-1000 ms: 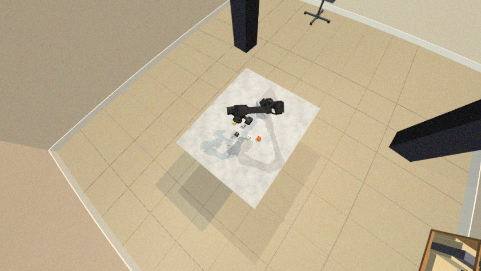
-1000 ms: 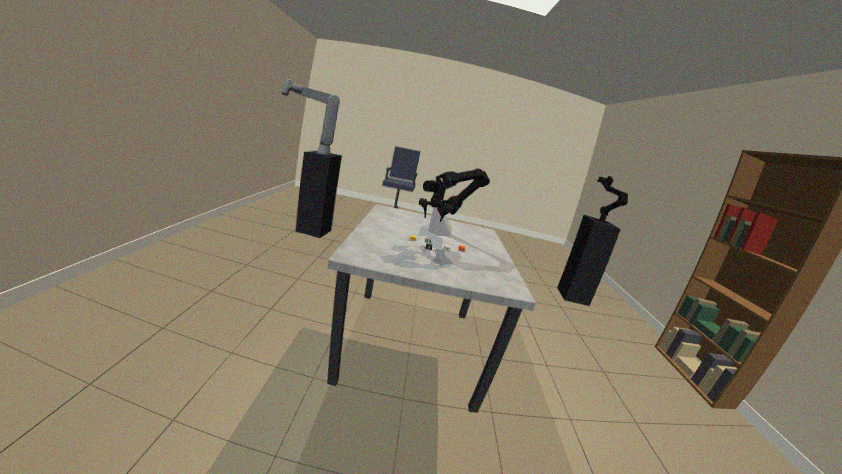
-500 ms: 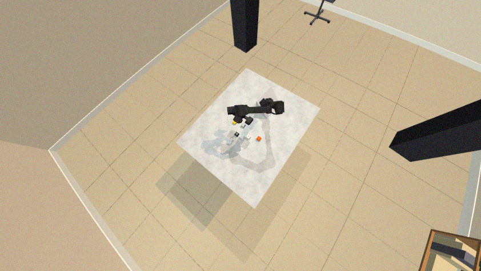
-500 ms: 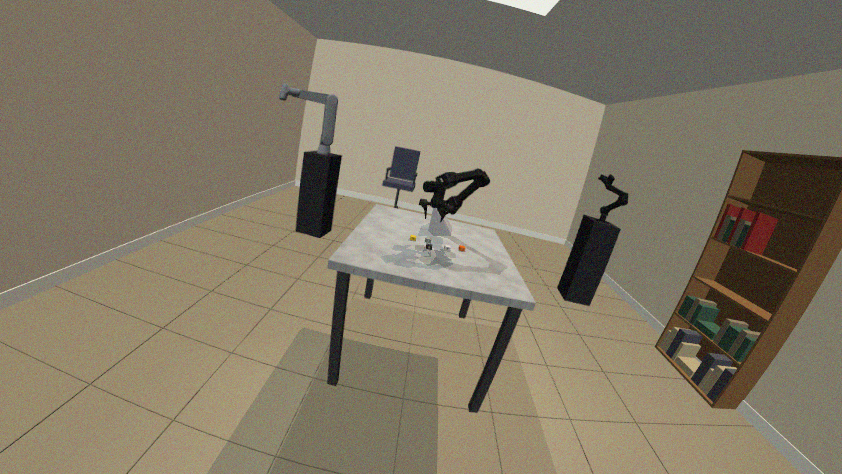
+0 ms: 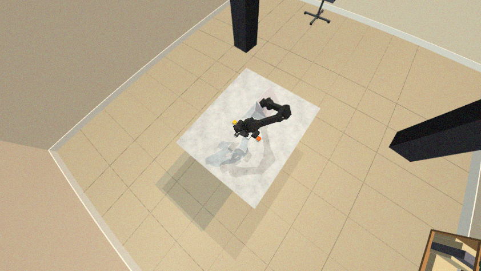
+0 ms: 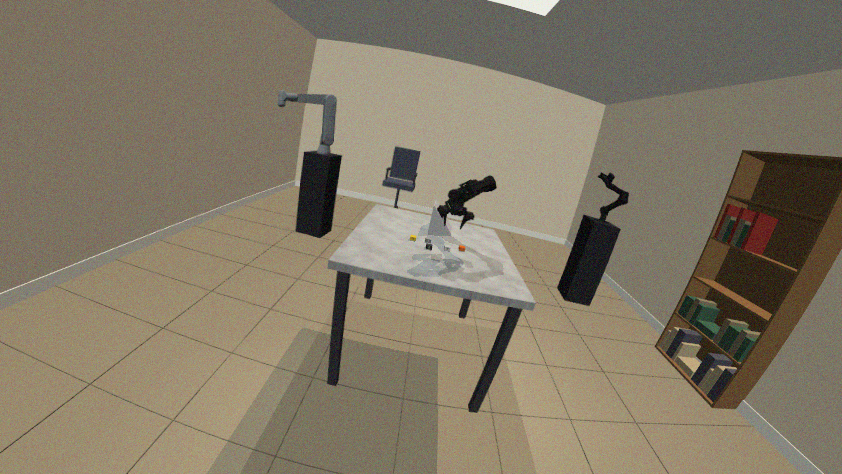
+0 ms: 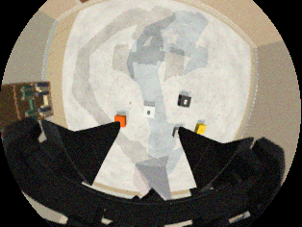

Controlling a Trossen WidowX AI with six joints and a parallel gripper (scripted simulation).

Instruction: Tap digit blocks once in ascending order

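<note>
The yellow block lies 3 cm behind my gripper tip, 19 cm to the right of it and 12 cm below it. The rest, counted from my gripper tip: white block: 1 cm behind, 12 cm below; then orange block: 6 cm behind, 8 cm to the left, 12 cm below; then black block: 4 cm ahead, 9 cm to the right, 12 cm below.
</note>
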